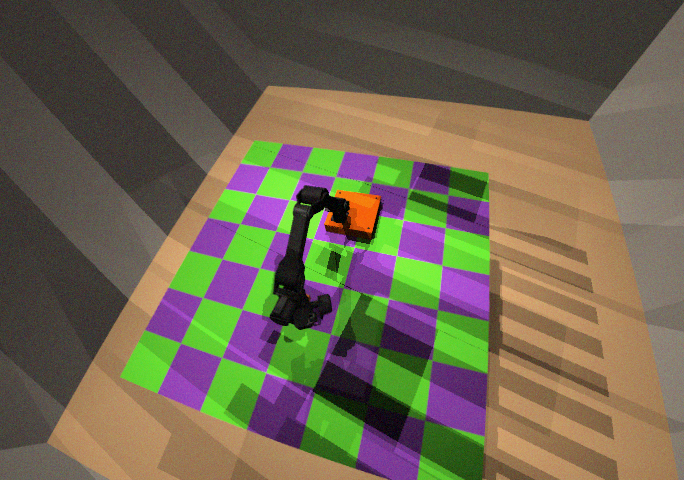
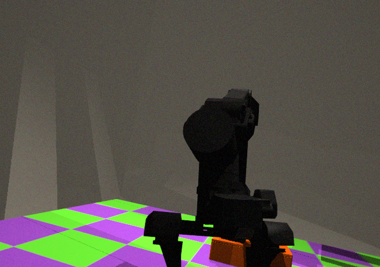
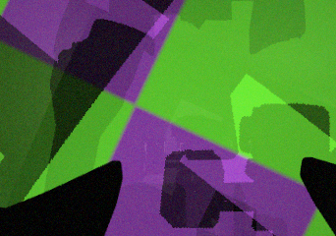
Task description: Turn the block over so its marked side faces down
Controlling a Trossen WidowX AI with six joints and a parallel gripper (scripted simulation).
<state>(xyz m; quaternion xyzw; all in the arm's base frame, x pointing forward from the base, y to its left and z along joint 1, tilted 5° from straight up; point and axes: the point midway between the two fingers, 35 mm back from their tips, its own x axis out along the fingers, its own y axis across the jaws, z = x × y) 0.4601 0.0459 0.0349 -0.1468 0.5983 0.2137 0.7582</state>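
My gripper tip is now 8 cm past the block, 7 cm to the left of it and 6 cm above it.
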